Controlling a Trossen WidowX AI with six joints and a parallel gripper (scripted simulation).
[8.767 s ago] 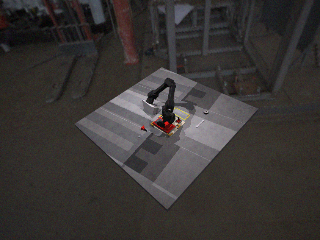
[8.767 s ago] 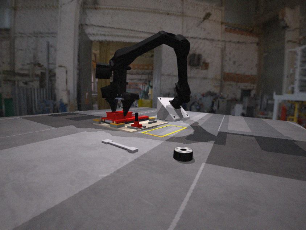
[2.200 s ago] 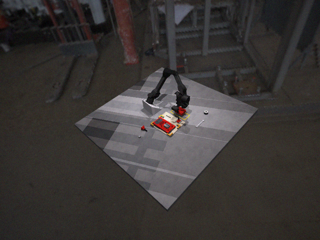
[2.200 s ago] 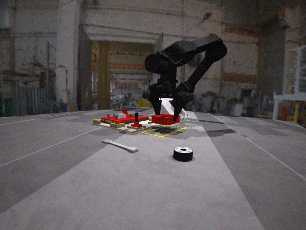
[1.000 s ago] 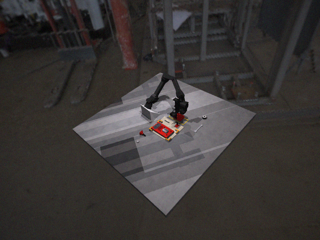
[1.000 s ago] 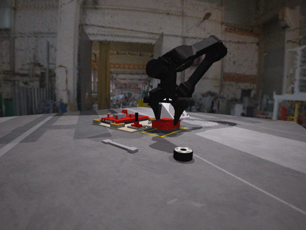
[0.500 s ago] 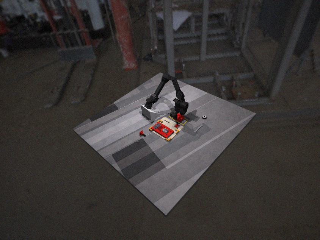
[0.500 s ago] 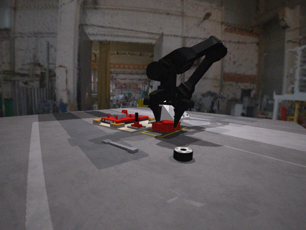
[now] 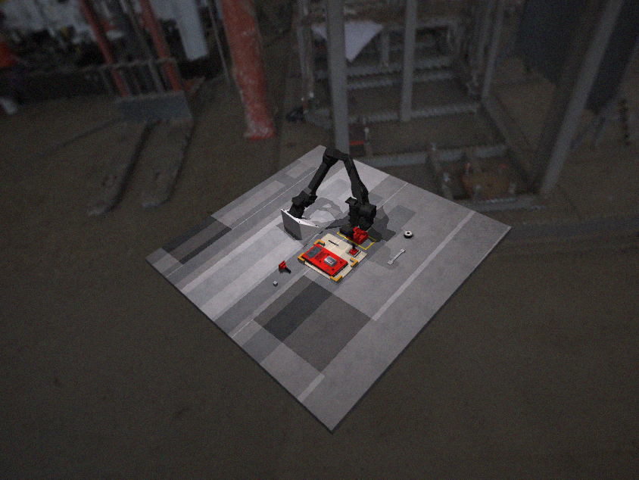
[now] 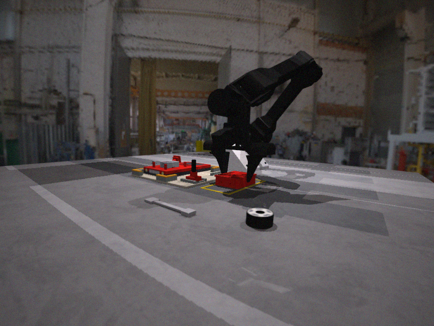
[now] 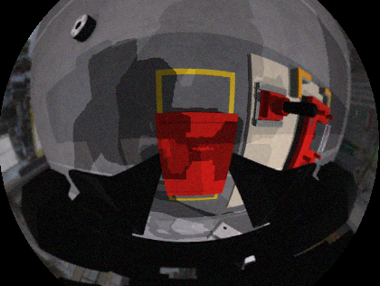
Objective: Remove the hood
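My gripper tip is 1 cm below the red hood. From my gripper tip the other things lie so: white piece (47 cm to the right, 8 cm behind, 1 cm below); black wheel (19 cm ahead, 17 cm to the left); grey bar (23 cm ahead, 2 cm to the left, 1 cm below).
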